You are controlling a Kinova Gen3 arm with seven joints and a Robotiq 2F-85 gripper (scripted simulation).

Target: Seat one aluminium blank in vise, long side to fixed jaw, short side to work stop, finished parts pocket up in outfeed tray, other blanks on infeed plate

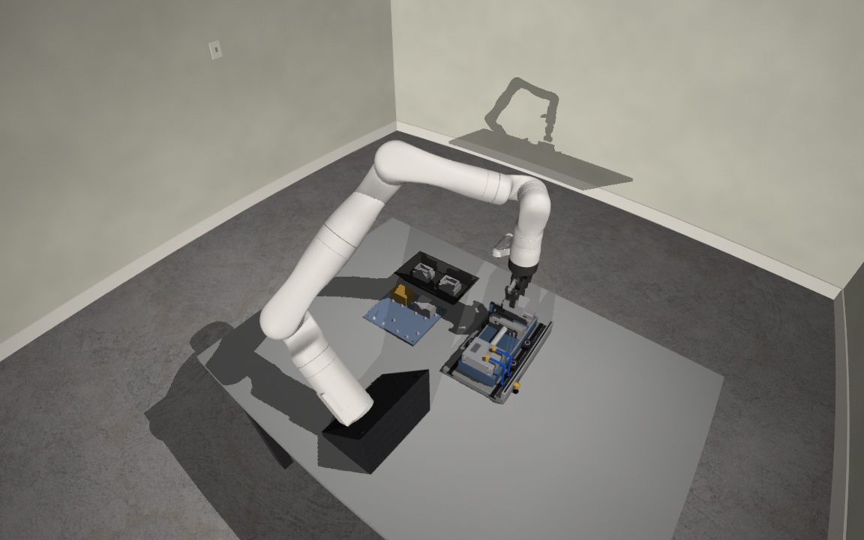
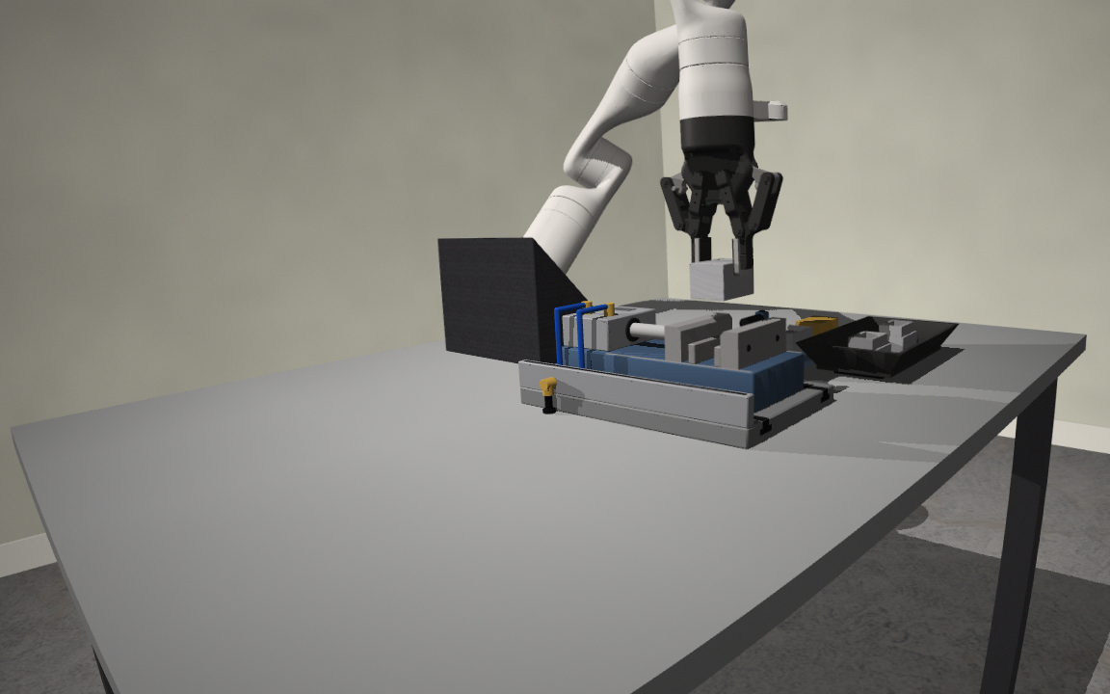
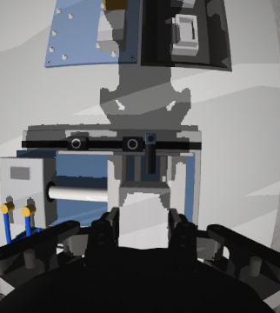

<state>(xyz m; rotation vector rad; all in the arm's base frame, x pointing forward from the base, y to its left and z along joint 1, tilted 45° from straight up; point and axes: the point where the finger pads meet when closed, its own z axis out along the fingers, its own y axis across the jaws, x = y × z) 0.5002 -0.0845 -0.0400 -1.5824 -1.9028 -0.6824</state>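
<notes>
Right now the aluminium blank is 2 cm below my hand. Round my hand: brass blank (34 cm to the left, 14 cm below, 11 cm behind).
</notes>
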